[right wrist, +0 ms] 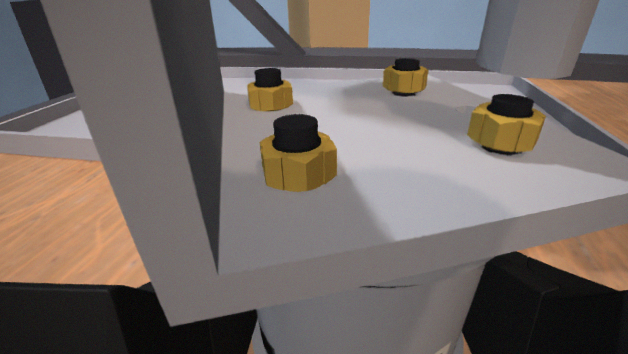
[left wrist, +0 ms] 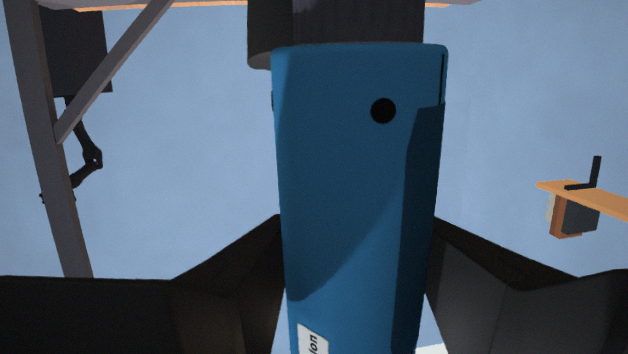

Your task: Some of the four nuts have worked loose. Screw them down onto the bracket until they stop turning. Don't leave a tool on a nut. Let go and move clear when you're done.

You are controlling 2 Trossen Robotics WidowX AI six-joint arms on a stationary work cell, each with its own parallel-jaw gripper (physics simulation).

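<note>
A blue power tool is upright between the fingers of my left gripper, which is shut on it. A grey socket hangs above the bracket at upper right in the right wrist view. The grey bracket has four yellow nuts on black studs. The near left nut and far left nut sit against the plate. The near right nut and far right nut stand raised, with dark thread below. My right gripper is shut on the bracket's round stem.
The bracket's upright wall rises at left. A shallow grey tray lies behind on the wooden table. A grey frame post and its diagonal brace stand left in the left wrist view; a wooden shelf is at right.
</note>
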